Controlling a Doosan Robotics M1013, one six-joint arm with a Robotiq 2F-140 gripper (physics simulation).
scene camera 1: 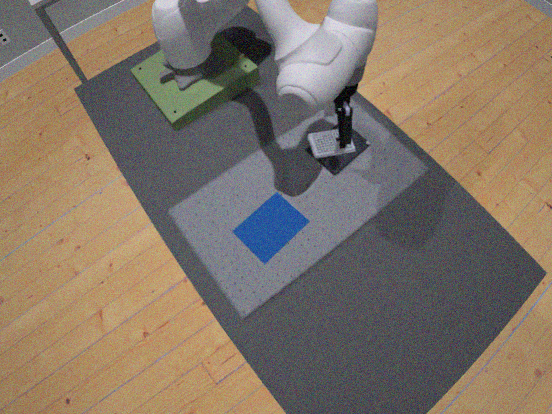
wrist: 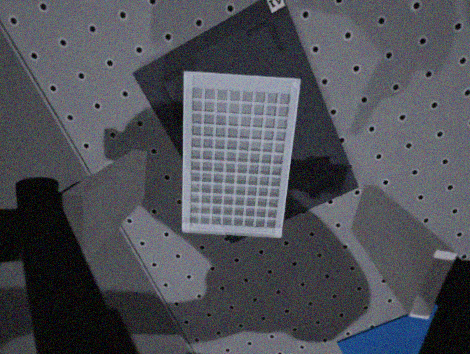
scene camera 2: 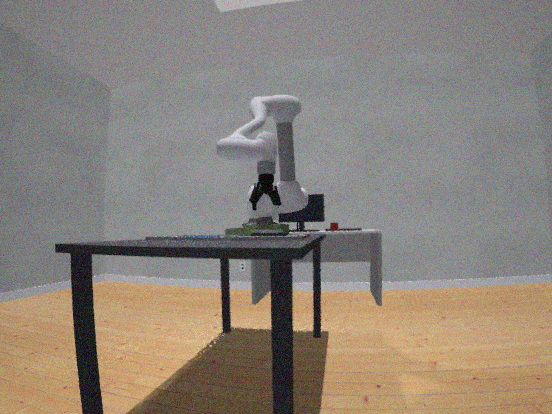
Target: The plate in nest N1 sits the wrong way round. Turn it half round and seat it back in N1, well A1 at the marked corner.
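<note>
My gripper (scene camera 1: pixel 334 133) is visible to me, and I find the gripper (wrist: pixel 251 191) in the wrist view as well, with scene camera 2 giving me yet another look at the gripper (scene camera 2: pixel 265 218). There is a white plate (scene camera 1: pixel 322 143) too, and the wrist view also shows me the plate (wrist: pixel 238 130).
</note>
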